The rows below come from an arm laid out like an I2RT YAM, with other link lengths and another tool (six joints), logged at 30 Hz.
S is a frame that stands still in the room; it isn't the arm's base.
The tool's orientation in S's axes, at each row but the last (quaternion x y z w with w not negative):
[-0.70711 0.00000 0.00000 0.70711]
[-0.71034 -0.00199 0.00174 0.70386]
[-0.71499 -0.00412 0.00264 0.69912]
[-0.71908 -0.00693 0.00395 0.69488]
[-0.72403 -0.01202 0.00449 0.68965]
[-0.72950 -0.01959 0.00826 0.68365]
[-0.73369 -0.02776 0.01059 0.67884]
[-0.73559 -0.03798 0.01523 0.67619]
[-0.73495 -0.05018 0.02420 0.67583]
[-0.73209 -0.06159 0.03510 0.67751]
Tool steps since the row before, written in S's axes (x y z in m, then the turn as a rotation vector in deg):
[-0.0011 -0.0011 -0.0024 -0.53 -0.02 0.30]
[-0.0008 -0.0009 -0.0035 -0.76 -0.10 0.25]
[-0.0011 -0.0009 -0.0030 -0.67 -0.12 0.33]
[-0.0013 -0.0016 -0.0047 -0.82 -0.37 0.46]
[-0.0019 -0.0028 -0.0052 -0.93 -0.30 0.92]
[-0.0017 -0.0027 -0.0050 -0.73 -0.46 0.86]
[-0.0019 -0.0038 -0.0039 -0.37 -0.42 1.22]
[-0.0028 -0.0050 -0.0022 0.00 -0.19 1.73]
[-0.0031 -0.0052 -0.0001 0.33 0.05 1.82]
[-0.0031 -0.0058 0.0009 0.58 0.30 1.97]
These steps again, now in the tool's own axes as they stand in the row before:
[-0.0011 0.0024 -0.0011 -0.53 -0.30 -0.02]
[-0.0008 0.0035 -0.0009 -0.76 -0.25 -0.10]
[-0.0011 0.0030 -0.0008 -0.67 -0.33 -0.12]
[-0.0013 0.0047 -0.0014 -0.82 -0.45 -0.37]
[-0.0020 0.0053 -0.0025 -0.93 -0.91 -0.32]
[-0.0019 0.0051 -0.0023 -0.74 -0.84 -0.49]
[-0.0022 0.0041 -0.0034 -0.37 -1.19 -0.49]
[-0.0032 0.0025 -0.0046 0.04 -1.71 -0.34]
[-0.0036 0.0004 -0.0048 0.39 -1.80 -0.14]
[-0.0038 -0.0006 -0.0054 0.68 -1.96 0.06]

